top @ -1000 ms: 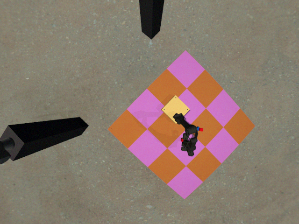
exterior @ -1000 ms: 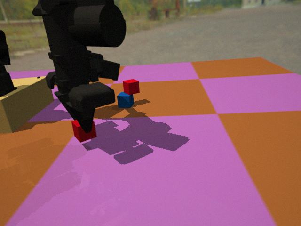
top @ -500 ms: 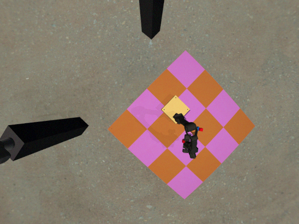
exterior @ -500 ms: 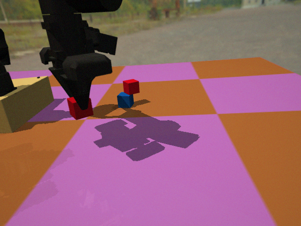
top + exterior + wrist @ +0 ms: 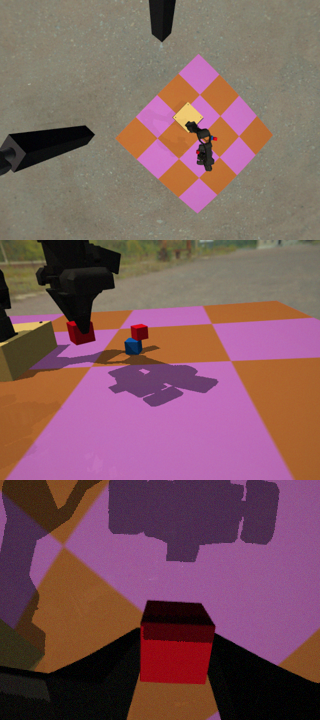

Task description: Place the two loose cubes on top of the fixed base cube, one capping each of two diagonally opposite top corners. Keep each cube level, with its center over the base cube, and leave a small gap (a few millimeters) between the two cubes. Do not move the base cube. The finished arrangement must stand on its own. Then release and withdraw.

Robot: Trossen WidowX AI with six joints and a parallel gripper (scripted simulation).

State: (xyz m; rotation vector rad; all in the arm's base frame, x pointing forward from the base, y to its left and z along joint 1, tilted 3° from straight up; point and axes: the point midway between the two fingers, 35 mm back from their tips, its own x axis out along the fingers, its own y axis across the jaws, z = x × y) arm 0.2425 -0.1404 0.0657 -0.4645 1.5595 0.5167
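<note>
Right now my gripper tip is 21 cm to the right of the blue base cube, 10 cm above it and 6 cm short of it.
</note>
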